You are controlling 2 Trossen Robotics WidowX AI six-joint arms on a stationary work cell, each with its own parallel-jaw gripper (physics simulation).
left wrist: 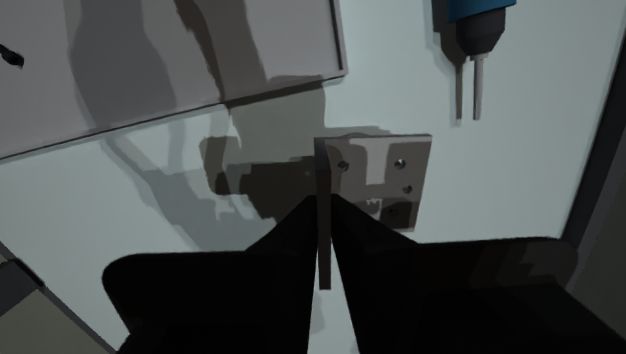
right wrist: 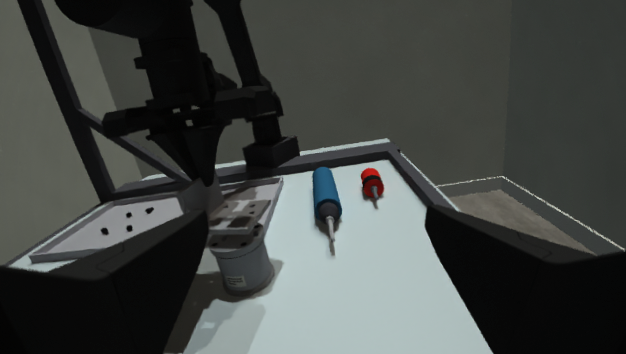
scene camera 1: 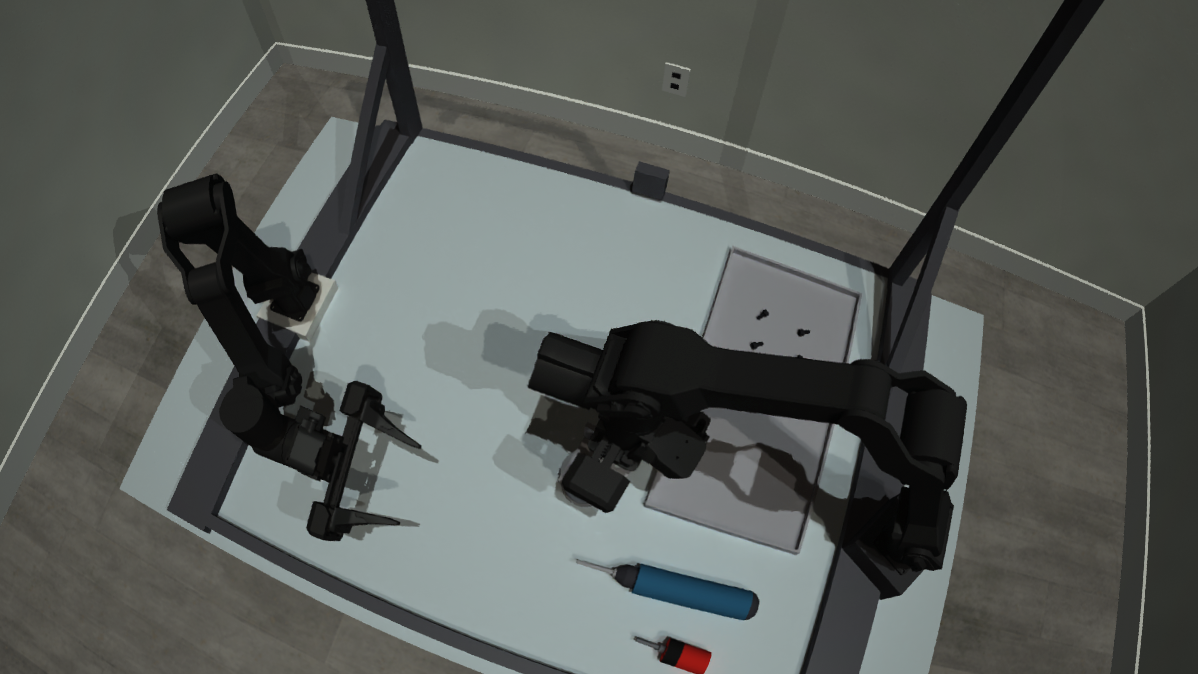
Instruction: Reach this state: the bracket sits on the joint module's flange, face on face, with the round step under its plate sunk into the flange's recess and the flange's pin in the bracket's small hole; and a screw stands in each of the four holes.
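Seen in the pictures: left gripper, between the fingertips: [left wrist: 322, 203] [right wrist: 205, 186] [scene camera 1: 620, 445]; right gripper, between the fingertips: [right wrist: 319, 218] [scene camera 1: 409, 485]; left arm's base, origin of its link: [right wrist: 269, 141] [scene camera 1: 902, 543]; right arm's base, origin of its link: [scene camera 1: 295, 298].
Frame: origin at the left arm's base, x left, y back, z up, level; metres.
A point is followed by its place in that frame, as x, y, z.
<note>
The grey bracket [left wrist: 375, 150] {0.233, -0.313, 0.012} [right wrist: 240, 212] {0.251, -0.334, 0.012} has an upright wall and a flat plate with holes. My left gripper [left wrist: 322, 203] {0.207, -0.340, 0.044} [right wrist: 205, 186] {0.207, -0.340, 0.044} is shut on the wall; the arm hides bracket and module in scene camera 1. In the right wrist view the plate is over the joint module [right wrist: 245, 270] {0.274, -0.367, -0.038}, seemingly a little above its flange, whose near edge and dark holes show. Step, recess and pin cannot be made out. Several black screws [scene camera 1: 762, 314] {-0.106, -0.379, -0.059} [left wrist: 12, 56] {-0.057, -0.350, -0.057} [right wrist: 129, 215] {-0.133, -0.321, -0.062} lie in the tray. My right gripper [scene camera 1: 409, 484] {0.435, -0.437, 0.092} [right wrist: 319, 218] {0.435, -0.437, 0.092} is open and empty, away from the module.
The grey tray [scene camera 1: 753, 519] {0.111, -0.166, -0.065} [left wrist: 300, 40] {0.167, -0.266, -0.065} lies behind the module in the right wrist view. A blue screwdriver [scene camera 1: 691, 591] {0.245, -0.148, -0.028} [left wrist: 480, 37] {0.286, -0.223, -0.037} [right wrist: 327, 192] {0.274, -0.186, -0.029} and a shorter red one [scene camera 1: 686, 655] {0.303, -0.086, -0.035} [right wrist: 371, 182] {0.314, -0.110, -0.041} lie beside it. Dark frame posts [scene camera 1: 393, 92] {0.129, -1.002, 0.060} stand at the table's edges.
</note>
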